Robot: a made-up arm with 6 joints.
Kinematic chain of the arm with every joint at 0, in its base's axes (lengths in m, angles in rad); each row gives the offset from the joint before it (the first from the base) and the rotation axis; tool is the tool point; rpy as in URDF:
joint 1: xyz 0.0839 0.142 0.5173 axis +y
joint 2: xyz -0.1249 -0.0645 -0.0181 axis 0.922 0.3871 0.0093
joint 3: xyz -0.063 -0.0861 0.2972 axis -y
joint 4: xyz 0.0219 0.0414 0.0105 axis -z
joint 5: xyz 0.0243 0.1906 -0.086 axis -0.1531 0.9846 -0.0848
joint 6: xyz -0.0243 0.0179 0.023 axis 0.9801 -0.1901 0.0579
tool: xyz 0.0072 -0.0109 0.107 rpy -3.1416 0 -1.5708
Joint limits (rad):
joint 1: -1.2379..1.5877
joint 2: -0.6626..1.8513
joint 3: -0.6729..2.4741
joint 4: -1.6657..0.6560
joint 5: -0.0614..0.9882
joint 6: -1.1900..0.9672
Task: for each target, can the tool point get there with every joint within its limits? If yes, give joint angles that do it. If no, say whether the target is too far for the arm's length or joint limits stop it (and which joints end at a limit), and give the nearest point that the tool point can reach.
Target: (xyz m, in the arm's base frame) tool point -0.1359 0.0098 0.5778
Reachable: yes | joints -0.6484 1.1333 1.6476 -0.9850 0.2326 -0.4336
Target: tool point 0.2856 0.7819 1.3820
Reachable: no: too far | nearest point 0.2025 0.4861 1.0259 | short by 0.470 m
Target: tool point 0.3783 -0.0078 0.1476
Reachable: no: joint limits stop it (at a limit: joint 1, joint 4, joint 5, joint 6) | nearest point 0.3485 -0.0488 0.3142 | short by 0.174 m
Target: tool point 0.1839 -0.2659 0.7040
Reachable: yes | joints -0.3451 1.5791 0.7218 0.4523 0.0257 -0.9108
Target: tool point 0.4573 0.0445 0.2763
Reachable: no: joint limits stop it (at a limit: joint 1, joint 4, joint 5, joint 6) | nearest point 0.4332 0.0240 0.3530 | short by 0.083 m
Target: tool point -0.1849 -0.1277 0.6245
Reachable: yes | joints -0.3840 1.2742 0.8109 -1.2334 0.4475 -0.1149
